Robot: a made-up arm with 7 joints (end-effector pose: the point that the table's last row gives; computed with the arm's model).
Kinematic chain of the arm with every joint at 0, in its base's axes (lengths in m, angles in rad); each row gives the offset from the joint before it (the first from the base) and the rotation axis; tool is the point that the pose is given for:
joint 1: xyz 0 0 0.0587 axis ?
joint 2: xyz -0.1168 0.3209 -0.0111 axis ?
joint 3: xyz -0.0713 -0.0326 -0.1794 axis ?
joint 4: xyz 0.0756 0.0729 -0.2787 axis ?
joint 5: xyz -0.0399 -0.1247 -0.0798 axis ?
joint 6: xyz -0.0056 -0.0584 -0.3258 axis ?
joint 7: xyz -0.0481 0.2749 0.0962 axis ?
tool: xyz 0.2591 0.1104 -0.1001
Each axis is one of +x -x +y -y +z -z.
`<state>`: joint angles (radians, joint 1 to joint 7).
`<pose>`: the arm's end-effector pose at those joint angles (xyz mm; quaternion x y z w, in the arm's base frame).
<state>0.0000 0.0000 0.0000 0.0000 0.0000 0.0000 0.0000</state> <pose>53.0 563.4 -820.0 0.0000 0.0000 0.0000 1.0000</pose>
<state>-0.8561 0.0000 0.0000 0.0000 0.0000 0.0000 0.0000</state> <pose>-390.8 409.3 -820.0 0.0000 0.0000 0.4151 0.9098</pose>
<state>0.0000 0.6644 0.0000 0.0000 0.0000 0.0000 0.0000</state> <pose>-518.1 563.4 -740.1 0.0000 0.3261 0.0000 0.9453</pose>
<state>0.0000 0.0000 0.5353 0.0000 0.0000 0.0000 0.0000</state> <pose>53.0 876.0 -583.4 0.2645 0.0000 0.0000 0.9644</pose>
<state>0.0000 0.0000 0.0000 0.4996 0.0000 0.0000 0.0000</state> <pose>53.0 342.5 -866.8 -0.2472 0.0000 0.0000 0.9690</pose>
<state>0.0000 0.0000 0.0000 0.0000 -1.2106 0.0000 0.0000</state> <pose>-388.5 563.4 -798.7 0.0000 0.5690 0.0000 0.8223</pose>
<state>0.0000 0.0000 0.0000 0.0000 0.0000 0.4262 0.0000</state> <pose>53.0 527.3 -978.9 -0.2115 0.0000 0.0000 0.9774</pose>
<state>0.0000 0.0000 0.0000 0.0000 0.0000 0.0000 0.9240</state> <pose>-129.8 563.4 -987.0 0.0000 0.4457 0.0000 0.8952</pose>
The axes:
joint 1: -z
joint 2: +y
joint 3: +x
joint 4: -x
joint 5: -y
joint 6: -x
joint 7: +y

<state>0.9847 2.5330 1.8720 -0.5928 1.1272 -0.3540 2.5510</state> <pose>648.9 251.5 -280.2 -0.8779 0.1372 0.4202 0.1841</pose>
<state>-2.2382 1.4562 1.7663 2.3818 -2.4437 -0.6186 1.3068</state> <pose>-539.6 -663.4 172.6 -0.4494 0.1735 -0.8561 0.1874</pose>
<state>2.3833 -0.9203 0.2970 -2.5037 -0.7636 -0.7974 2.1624</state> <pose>179.5 -243.6 -451.4 -0.0681 0.2819 0.6050 0.7415</pose>
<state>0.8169 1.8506 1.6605 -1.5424 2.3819 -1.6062 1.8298</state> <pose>480.2 380.5 -81.5 0.1857 -0.1808 -0.8900 0.3752</pose>
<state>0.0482 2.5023 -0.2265 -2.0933 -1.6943 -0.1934 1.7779</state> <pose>19.9 67.6 527.5 -0.7282 0.0011 -0.3337 0.5987</pose>
